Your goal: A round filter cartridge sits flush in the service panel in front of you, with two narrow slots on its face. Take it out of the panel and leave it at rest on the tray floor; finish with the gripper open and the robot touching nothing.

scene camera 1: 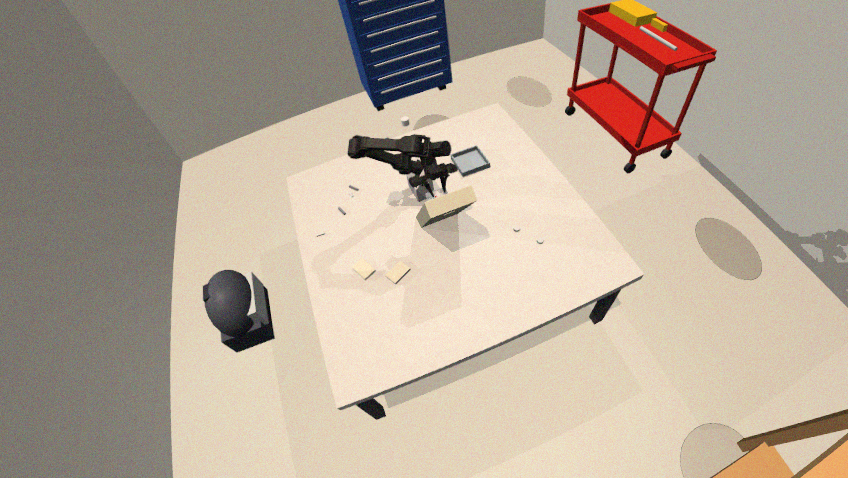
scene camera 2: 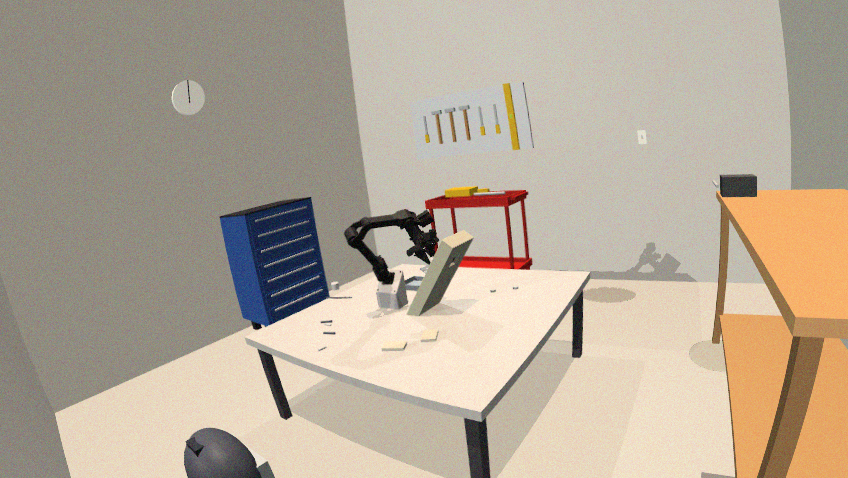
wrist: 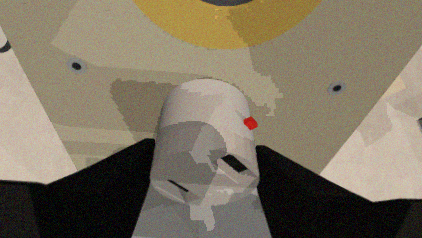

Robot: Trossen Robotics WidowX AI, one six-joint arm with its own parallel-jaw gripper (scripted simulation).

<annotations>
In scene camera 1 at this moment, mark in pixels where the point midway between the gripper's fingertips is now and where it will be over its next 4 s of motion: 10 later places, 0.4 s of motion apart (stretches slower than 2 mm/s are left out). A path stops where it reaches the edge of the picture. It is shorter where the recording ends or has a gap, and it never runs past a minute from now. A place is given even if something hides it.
My gripper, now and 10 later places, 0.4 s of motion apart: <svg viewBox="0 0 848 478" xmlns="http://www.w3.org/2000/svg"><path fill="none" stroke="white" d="M438 194L435 181L438 173L451 170L463 162L474 152L478 145L477 142L471 143L469 148L469 155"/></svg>
</annotations>
